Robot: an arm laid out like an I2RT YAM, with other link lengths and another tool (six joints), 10 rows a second.
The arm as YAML. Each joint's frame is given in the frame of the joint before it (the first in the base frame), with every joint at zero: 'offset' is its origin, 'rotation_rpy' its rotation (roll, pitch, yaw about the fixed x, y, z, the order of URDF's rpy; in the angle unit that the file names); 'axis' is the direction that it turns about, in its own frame. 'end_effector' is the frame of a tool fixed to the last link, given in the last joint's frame.
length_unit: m
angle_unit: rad
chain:
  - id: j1
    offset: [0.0, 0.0, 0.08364]
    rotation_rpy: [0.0, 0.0, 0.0]
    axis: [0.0, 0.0, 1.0]
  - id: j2
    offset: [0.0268, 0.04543, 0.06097]
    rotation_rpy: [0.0, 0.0, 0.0]
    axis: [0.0, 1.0, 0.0]
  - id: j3
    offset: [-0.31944, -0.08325, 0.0]
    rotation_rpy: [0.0, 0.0, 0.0]
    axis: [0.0, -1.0, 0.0]
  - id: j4
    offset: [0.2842, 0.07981, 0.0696]
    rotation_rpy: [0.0, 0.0, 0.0]
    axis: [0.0, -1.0, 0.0]
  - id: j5
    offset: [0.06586, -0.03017, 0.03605]
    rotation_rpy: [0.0, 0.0, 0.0]
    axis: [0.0, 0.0, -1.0]
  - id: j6
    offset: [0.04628, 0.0, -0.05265]
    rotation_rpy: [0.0, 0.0, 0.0]
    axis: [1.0, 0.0, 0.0]
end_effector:
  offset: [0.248, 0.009, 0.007]
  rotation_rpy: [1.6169, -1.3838, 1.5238]
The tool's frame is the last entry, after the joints.
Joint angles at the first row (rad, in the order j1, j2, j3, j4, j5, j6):
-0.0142 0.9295 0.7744 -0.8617 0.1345 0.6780
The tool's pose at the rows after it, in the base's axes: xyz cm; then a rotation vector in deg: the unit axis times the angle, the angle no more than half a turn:
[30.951 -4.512 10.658 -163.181 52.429 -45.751]
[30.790 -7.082 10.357 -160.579 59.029 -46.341]
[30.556 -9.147 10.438 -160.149 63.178 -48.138]
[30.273 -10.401 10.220 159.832 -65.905 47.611]
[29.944 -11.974 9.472 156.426 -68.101 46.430]
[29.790 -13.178 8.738 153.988 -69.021 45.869]
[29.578 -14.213 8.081 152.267 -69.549 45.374]
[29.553 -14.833 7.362 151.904 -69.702 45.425]
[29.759 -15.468 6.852 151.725 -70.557 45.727]
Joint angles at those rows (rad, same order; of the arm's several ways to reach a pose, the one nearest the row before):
-0.1582 0.9582 0.7659 -0.8479 0.0362 0.6414
-0.2796 0.9580 0.7507 -0.8244 -0.0060 0.6144
-0.3354 0.9526 0.7425 -0.8070 0.0036 0.6028
-0.3406 0.9689 0.7466 -0.8040 0.0408 0.6179
-0.3428 0.9889 0.7316 -0.7779 0.0917 0.6407
-0.3463 1.0054 0.7116 -0.7442 0.1281 0.6488
-0.3600 1.0181 0.6931 -0.7144 0.1488 0.6437
-0.3856 1.0260 0.6703 -0.6794 0.1408 0.6233
-0.4172 1.0409 0.6578 -0.6462 0.1227 0.6066

